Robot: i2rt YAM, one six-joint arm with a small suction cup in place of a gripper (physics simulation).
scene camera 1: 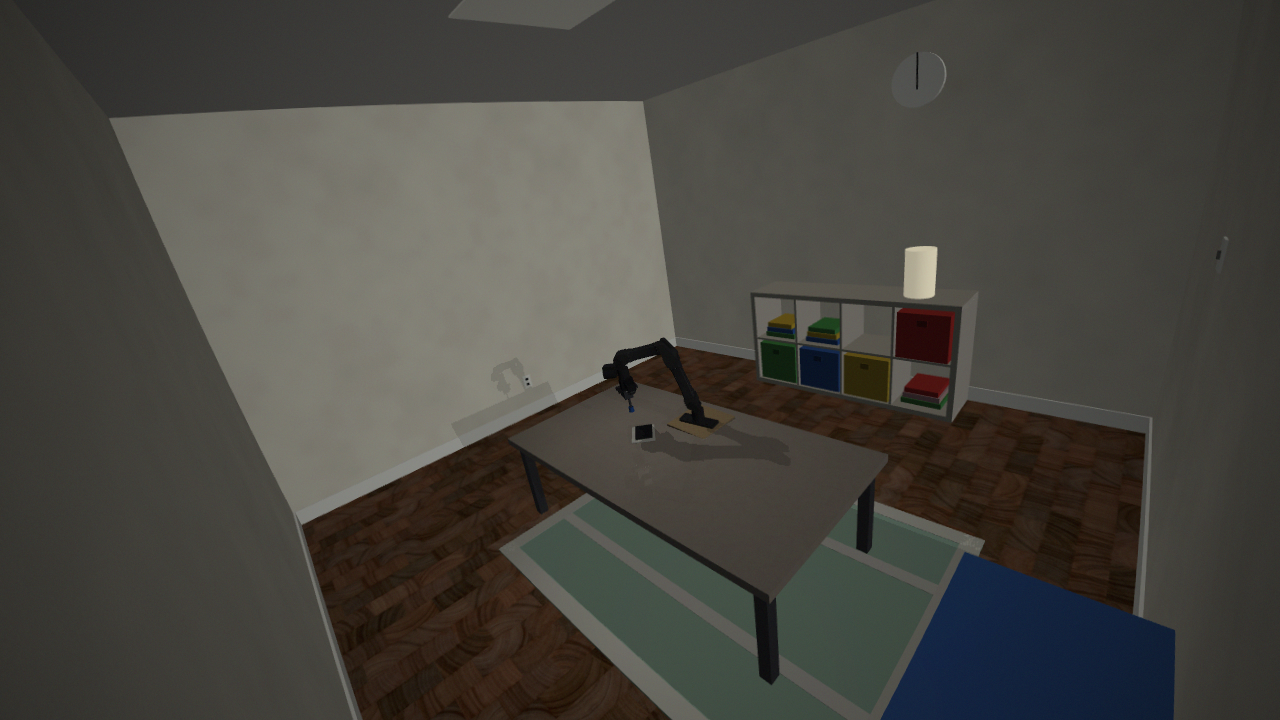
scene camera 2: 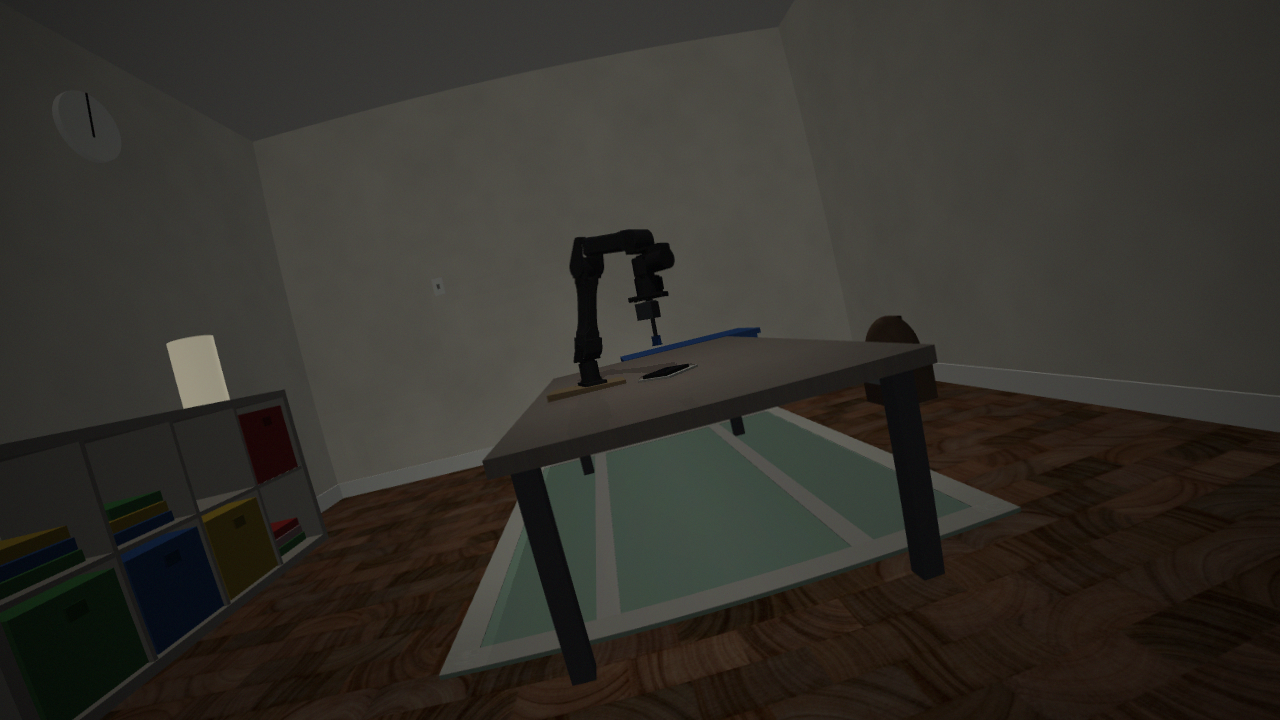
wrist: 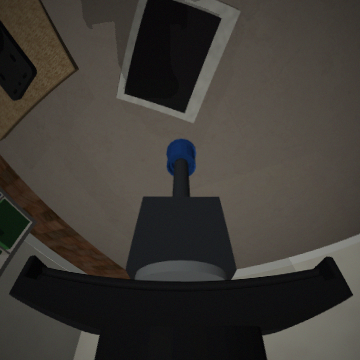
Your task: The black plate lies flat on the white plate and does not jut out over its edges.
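Pixels of known places: hand at its tool point: [scene camera 1: 631, 411] [scene camera 2: 657, 345] [wrist: 180, 151]; arm's base at its link origin: [scene camera 1: 698, 421] [scene camera 2: 592, 384].
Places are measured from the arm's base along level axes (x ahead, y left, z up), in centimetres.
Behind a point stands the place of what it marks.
Observation:
The black plate [scene camera 1: 643, 431] @(x 20.1, y -20.6, z 0.6 cm) [scene camera 2: 666, 371] @(x 18.3, y -25.8, z 0.5 cm) [wrist: 172, 55] @(x 20.1, y -21.2, z 0.5 cm) lies flat on the white plate [scene camera 1: 642, 440] @(x 26.2, y -16.9, z -0.4 cm) [wrist: 214, 55] @(x 24.5, y -23.9, z -0.4 cm) on the table. In the wrist view, white rim shows along the left, right and lower edges, wider at the right. A strip of white also shows at the upper right, but the top left corner is cut off by the frame. No jutting edge of the black plate shows. My gripper [scene camera 1: 631, 409] [scene camera 2: 657, 340] [wrist: 181, 156], a blue suction cup, hangs above the table, apart from both plates. It holds nothing and counts as open.
The arm's base stands on a wooden board [scene camera 1: 725, 418] @(x -7.6, y 11.3, z -0.1 cm) [scene camera 2: 586, 391] @(x -4.0, y -12.0, z -0.6 cm) [wrist: 50, 65] @(x 5.8, y -11.0, z 0.1 cm) near the plates on the grey table [scene camera 1: 760, 519] @(x 53.2, y 56.7, z -1.1 cm) [scene camera 2: 760, 358] @(x 40.7, y -41.6, z -1.0 cm). A shelf unit [scene camera 1: 863, 291] with bins, books and a lamp [scene camera 1: 920, 272] stands by the wall. A blue surface [scene camera 1: 1038, 644] lies beyond the table.

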